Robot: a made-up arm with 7 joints. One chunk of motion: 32 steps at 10 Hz.
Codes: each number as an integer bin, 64 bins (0 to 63) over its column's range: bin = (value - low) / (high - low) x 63, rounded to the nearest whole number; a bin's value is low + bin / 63 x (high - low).
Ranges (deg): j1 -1..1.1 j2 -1..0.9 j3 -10.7..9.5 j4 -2.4..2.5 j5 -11.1..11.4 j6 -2.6..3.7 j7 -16..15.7
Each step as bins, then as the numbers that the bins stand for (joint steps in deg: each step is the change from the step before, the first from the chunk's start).
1 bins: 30 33 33 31 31 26 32
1 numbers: 0.000 -0.005 -0.119 0.011 -0.029 0.000 0.102
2 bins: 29 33 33 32 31 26 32
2 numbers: -0.033 -0.005 -0.119 0.089 -0.029 0.000 0.102
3 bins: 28 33 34 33 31 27 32
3 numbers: -0.067 -0.005 0.202 0.167 -0.029 0.100 0.102
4 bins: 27 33 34 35 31 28 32
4 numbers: -0.100 -0.005 0.202 0.322 -0.029 0.200 0.102
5 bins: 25 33 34 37 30 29 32
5 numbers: -0.167 -0.005 0.202 0.478 -0.386 0.300 0.102
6 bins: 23 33 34 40 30 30 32
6 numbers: -0.233 -0.005 0.202 0.711 -0.386 0.400 0.102
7 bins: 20 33 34 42 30 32 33
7 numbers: -0.333 -0.005 0.202 0.867 -0.386 0.600 0.605
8 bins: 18 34 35 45 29 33 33
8 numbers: -0.400 0.025 0.522 1.100 -0.743 0.700 0.605
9 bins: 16 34 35 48 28 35 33
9 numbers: -0.467 0.025 0.522 1.333 -1.100 0.900 0.605
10 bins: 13 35 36 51 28 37 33
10 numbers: -0.567 0.056 0.843 1.567 -1.100 1.100 0.605
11 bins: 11 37 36 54 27 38 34
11 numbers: -0.633 0.116 0.843 1.800 -1.457 1.200 1.108
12 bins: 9 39 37 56 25 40 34
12 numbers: -0.700 0.176 1.163 1.956 -2.171 1.400 1.108
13 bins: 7 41 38 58 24 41 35
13 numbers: -0.767 0.237 1.484 2.111 -2.529 1.500 1.611
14 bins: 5 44 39 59 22 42 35
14 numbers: -0.833 0.327 1.805 2.189 -3.243 1.600 1.611
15 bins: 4 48 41 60 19 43 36
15 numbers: -0.867 0.448 2.446 2.267 -4.314 1.700 2.114
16 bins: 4 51 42 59 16 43 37
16 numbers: -0.867 0.538 2.767 2.189 -5.386 1.700 2.617
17 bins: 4 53 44 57 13 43 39
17 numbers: -0.867 0.598 3.408 2.033 -6.457 1.700 3.624
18 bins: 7 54 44 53 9 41 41
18 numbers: -0.767 0.629 3.408 1.722 -7.886 1.500 4.630
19 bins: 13 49 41 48 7 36 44
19 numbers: -0.567 0.478 2.446 1.333 -8.600 1.000 6.140
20 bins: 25 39 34 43 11 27 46
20 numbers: -0.167 0.176 0.202 0.944 -7.171 0.100 7.146
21 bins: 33 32 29 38 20 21 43
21 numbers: 0.100 -0.035 -1.402 0.556 -3.957 -0.500 5.637
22 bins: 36 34 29 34 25 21 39
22 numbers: 0.200 0.025 -1.402 0.244 -2.171 -0.500 3.624
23 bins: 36 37 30 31 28 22 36
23 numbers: 0.200 0.116 -1.081 0.011 -1.100 -0.400 2.114
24 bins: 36 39 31 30 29 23 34
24 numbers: 0.200 0.176 -0.760 -0.067 -0.743 -0.300 1.108
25 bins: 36 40 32 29 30 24 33
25 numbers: 0.200 0.206 -0.440 -0.144 -0.386 -0.200 0.605
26 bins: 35 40 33 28 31 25 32
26 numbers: 0.167 0.206 -0.119 -0.222 -0.029 -0.100 0.102
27 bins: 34 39 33 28 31 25 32
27 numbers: 0.133 0.176 -0.119 -0.222 -0.029 -0.100 0.102
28 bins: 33 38 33 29 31 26 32
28 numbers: 0.100 0.146 -0.119 -0.144 -0.029 0.000 0.102
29 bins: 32 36 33 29 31 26 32
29 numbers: 0.067 0.086 -0.119 -0.144 -0.029 0.000 0.102
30 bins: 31 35 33 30 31 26 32
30 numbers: 0.033 0.056 -0.119 -0.067 -0.029 0.000 0.102
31 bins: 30 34 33 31 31 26 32
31 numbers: 0.000 0.025 -0.119 0.011 -0.029 0.000 0.102
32 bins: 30 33 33 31 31 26 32
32 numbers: 0.000 -0.005 -0.119 0.011 -0.029 0.000 0.102
